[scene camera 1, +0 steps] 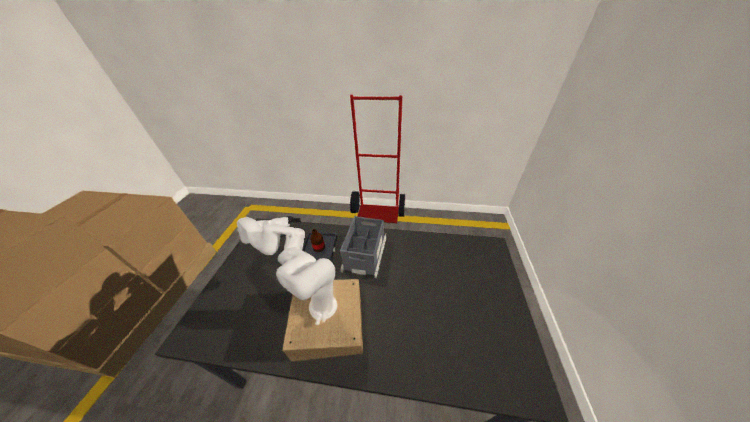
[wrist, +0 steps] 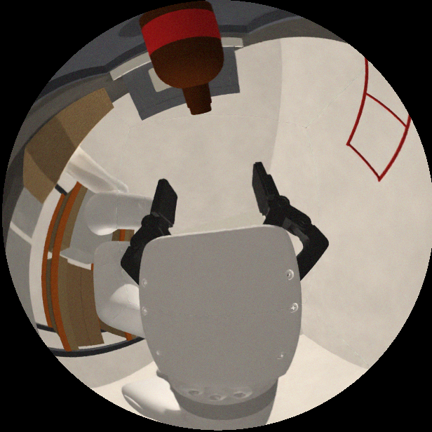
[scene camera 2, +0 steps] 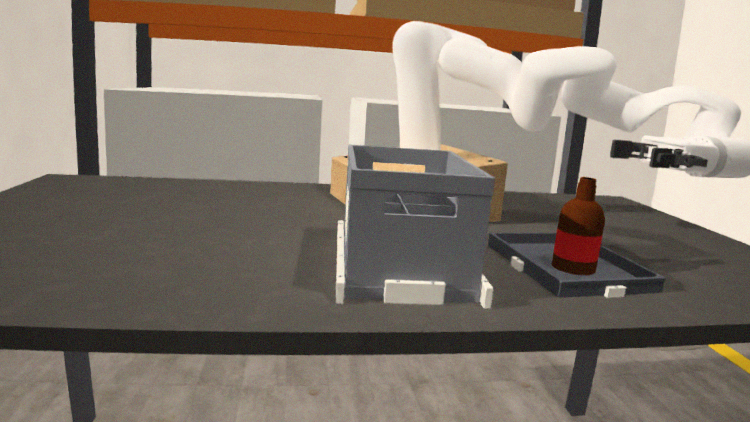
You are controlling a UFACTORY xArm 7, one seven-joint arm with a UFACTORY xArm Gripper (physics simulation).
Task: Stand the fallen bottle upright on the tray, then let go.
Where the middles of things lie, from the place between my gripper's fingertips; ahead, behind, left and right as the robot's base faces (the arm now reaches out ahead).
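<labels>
You'd find the brown bottle point(scene camera 2: 581, 221) 120 mm below my hand and 80 mm to the right of it.
</labels>
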